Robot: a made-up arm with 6 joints.
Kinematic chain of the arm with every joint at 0, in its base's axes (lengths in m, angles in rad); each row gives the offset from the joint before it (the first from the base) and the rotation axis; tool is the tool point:
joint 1: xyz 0 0 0.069 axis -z
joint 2: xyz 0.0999 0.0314 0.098 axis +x
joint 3: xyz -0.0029 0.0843 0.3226 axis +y
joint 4: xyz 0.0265 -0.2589 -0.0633 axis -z
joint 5: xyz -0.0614 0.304 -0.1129 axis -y
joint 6: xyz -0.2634 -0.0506 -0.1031 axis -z
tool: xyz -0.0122 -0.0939 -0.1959
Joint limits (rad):
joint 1: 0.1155..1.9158
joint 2: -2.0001..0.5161
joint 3: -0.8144..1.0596
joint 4: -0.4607..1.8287
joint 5: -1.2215..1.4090
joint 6: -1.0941..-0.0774
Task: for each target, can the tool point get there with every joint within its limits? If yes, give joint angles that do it. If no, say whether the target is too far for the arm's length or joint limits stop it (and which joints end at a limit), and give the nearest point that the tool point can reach.
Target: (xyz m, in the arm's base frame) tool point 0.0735 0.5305 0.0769
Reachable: yes | joints 0.7789 -1.4894 0.8276 0.3380 -0.6652 -0.3613
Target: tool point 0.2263 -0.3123 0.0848
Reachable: yes | joints 1.5494 -0.0119 -0.3963 1.1719 -0.0741 -0.3344
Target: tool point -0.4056 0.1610 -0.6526
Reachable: no: joint limits stop it (at a limit: joint 1, joint 2, joint 3, joint 6) | nearest point -0.1987 0.2342 -0.2075 | short by 0.496 m
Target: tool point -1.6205 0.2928 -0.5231
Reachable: no: too far | nearest point -0.4174 0.3187 0.0071 | short by 1.315 m
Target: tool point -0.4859 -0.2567 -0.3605
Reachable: no: joint limits stop it (at a limit: joint 1, joint 2, joint 4, joint 5, joint 6) | nearest point -0.3522 -0.2285 -0.1388 | short by 0.260 m
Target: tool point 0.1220 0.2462 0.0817
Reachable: yes | joints 1.7604 -0.1400 0.7055 0.6019 0.3843 -0.4766
